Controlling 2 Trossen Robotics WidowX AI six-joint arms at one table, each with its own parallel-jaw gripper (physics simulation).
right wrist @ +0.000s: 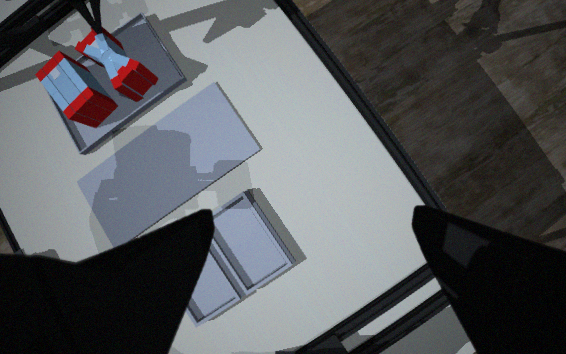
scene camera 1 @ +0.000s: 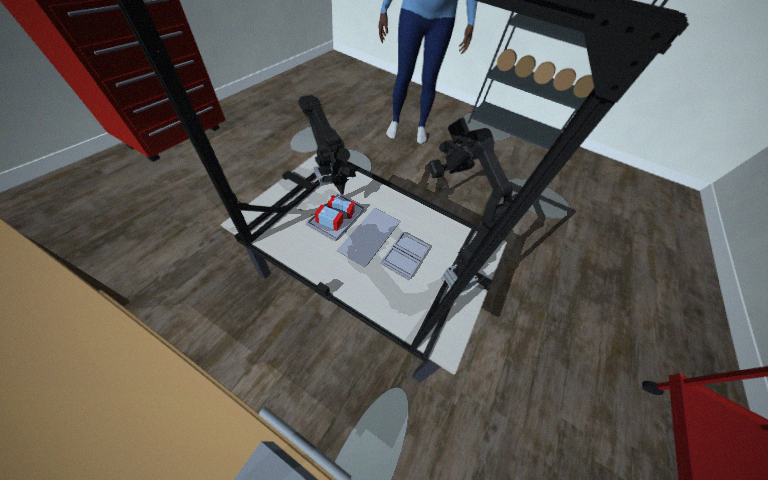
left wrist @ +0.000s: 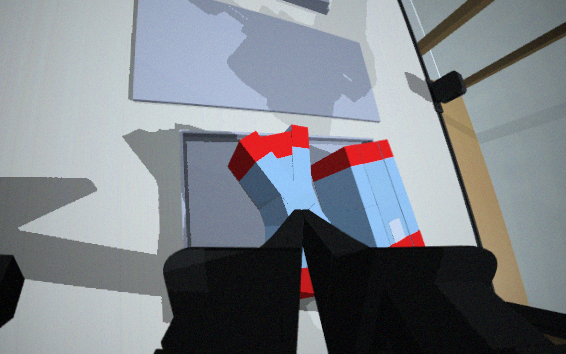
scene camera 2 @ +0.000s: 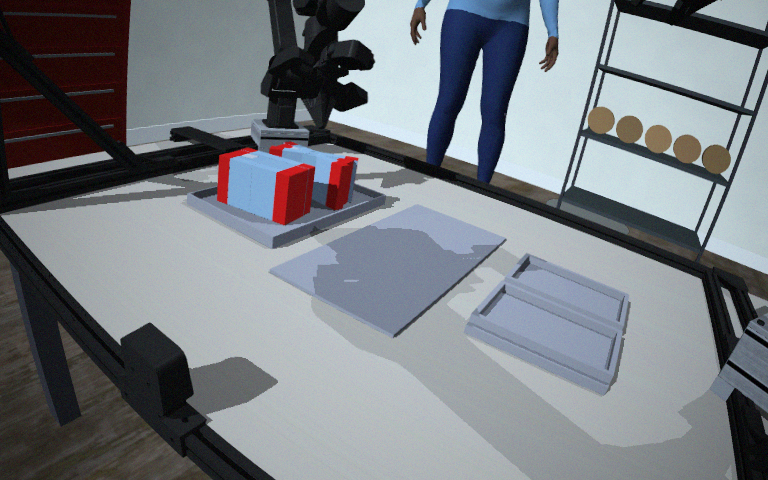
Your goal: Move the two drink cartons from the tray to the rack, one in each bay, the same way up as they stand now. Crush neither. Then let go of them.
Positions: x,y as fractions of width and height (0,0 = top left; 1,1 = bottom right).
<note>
The left gripper (scene camera 2: 0.42,0.27) is shut, with nothing in its grasp. The right gripper (scene camera 1: 0.57,0.36) is open and holds nothing. Also in view: a grey mat (left wrist: 0.44,0.18) and a grey tray (scene camera 2: 0.35,0.49).
The left gripper is seen too in the left wrist view (left wrist: 0.53,0.61). The right gripper shows as well in the right wrist view (right wrist: 0.55,0.62). The grey mat shows as well in the right wrist view (right wrist: 0.36,0.39).
</note>
